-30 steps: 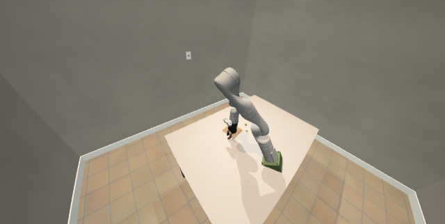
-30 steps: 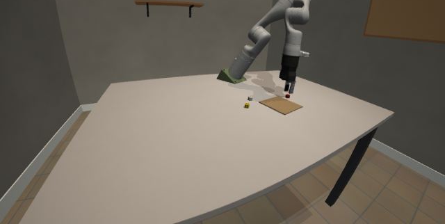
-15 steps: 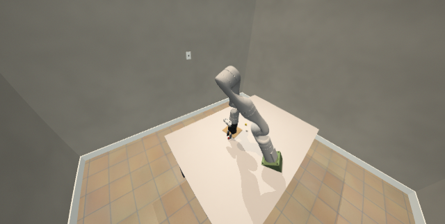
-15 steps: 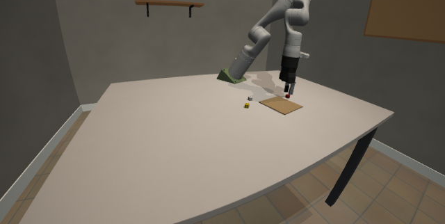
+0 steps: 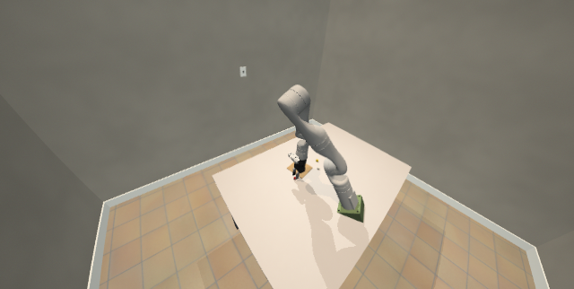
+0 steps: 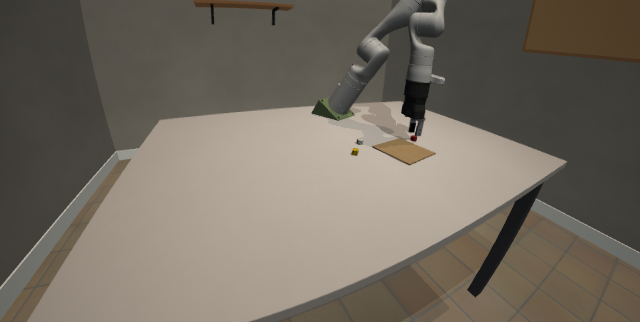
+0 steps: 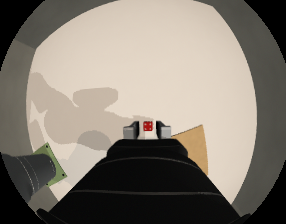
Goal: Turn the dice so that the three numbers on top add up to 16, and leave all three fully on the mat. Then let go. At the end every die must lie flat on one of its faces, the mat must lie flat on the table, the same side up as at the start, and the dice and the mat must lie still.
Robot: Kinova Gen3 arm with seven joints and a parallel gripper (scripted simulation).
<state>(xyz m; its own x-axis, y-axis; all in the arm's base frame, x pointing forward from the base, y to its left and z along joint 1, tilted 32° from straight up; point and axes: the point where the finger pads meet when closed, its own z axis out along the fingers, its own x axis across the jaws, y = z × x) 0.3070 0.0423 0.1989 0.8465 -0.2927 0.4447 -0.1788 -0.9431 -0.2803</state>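
Right now the red die is 30 mm below my hand. The rest, counted from my hand: white die 200 mm to the right, 60 mm behind, 30 mm below; tan mat 100 mm to the right, 40 mm below, 40 mm ahead; yellow die 260 mm to the right, 30 mm below.
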